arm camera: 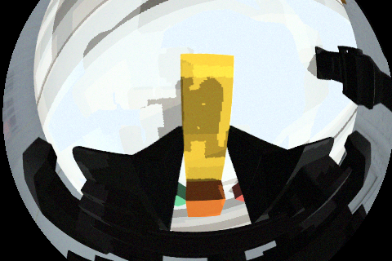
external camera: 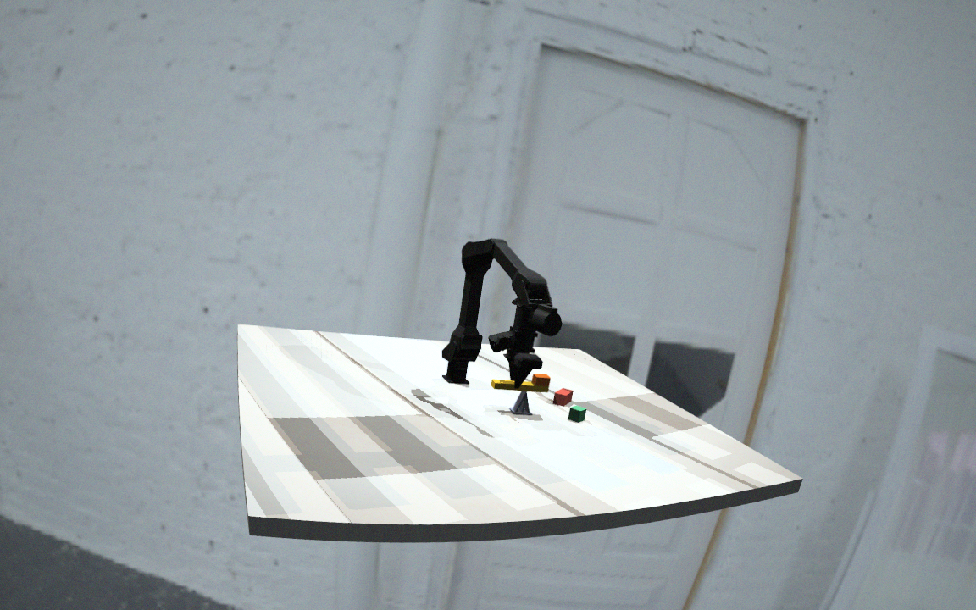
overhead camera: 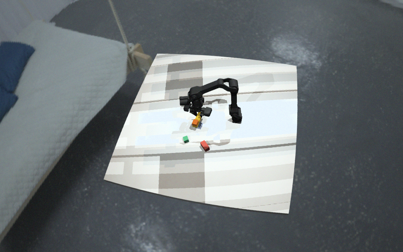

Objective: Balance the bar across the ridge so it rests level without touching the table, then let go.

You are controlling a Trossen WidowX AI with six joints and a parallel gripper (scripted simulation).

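Now: the yellow bar 40 mm to the left of my gripper tip, 10 mm ahead of it and 10 mm above it. Round my gripper tip: green block (160 mm to the left, 60 mm ahead, 50 mm below); then red block (190 mm to the left, 80 mm behind, 50 mm below).
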